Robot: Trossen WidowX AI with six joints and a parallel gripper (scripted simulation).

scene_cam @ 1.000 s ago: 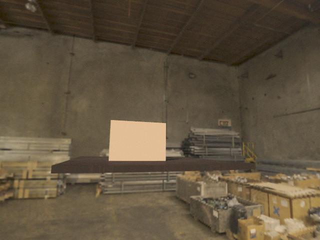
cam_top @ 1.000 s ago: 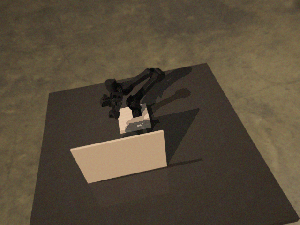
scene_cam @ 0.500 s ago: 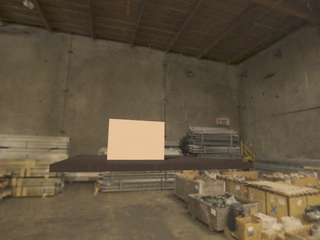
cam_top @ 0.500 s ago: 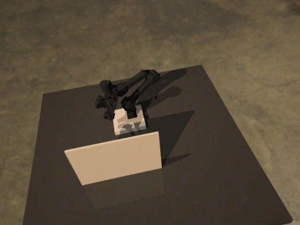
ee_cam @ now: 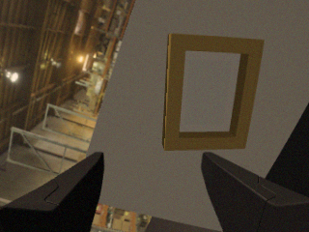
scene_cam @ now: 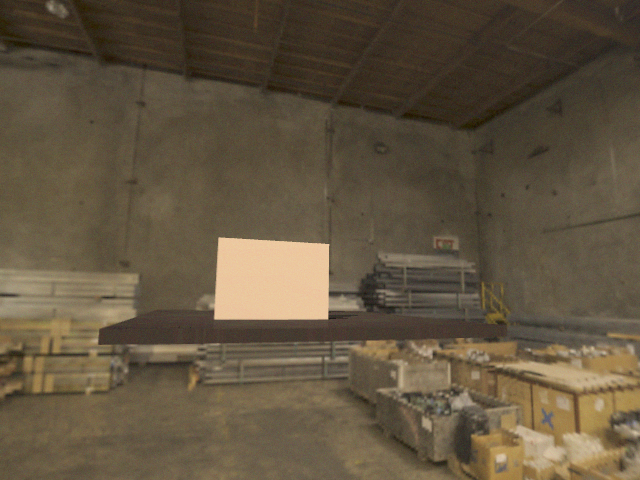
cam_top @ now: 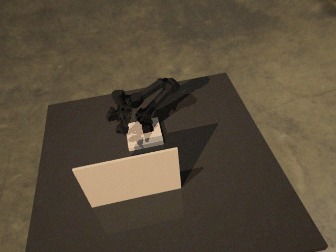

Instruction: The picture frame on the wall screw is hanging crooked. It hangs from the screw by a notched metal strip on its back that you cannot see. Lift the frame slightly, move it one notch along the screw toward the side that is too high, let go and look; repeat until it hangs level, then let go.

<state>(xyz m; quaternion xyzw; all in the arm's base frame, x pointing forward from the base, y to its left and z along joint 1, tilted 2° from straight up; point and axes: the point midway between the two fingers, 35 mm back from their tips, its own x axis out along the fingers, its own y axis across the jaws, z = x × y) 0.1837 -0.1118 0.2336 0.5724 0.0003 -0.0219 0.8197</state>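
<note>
Now: gripper tip 20 cm short of the yellow picture frame, 3 cm to the left of it and 9 cm above it. From my gripper tip the other things lie so: wall panel: 21 cm ahead, 1 cm to the right, 11 cm below.
</note>
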